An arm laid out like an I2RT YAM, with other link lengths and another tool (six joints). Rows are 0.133 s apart.
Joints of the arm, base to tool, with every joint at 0 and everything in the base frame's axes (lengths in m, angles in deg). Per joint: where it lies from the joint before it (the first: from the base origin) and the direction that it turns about. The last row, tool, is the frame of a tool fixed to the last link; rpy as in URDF.
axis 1: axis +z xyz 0 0 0.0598
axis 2: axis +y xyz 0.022 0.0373 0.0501
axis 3: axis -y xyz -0.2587 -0.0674 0
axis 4: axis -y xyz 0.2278 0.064 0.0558
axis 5: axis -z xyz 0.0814 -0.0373 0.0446
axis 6: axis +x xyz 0.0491 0 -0.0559
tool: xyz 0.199 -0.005 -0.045 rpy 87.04 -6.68 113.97
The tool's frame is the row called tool.
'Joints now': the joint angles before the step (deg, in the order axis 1, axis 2, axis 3, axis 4, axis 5, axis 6). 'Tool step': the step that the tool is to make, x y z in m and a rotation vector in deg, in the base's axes. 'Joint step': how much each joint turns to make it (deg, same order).
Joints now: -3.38 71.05 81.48 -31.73 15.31 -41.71
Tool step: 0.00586 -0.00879 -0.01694 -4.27 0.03 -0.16
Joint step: 0.04 -1.04 -7.71 8.03 1.69 -4.08
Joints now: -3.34 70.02 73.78 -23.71 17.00 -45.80
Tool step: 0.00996 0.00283 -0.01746 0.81 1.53 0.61
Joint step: -0.02 2.21 -0.75 1.25 -0.85 0.47
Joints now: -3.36 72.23 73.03 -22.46 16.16 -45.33
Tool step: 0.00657 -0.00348 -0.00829 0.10 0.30 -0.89
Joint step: -0.03 1.67 -0.53 1.77 0.77 0.41
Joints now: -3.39 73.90 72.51 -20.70 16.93 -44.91
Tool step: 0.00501 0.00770 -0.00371 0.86 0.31 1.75
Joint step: 0.04 0.50 0.23 -0.13 -1.90 0.14
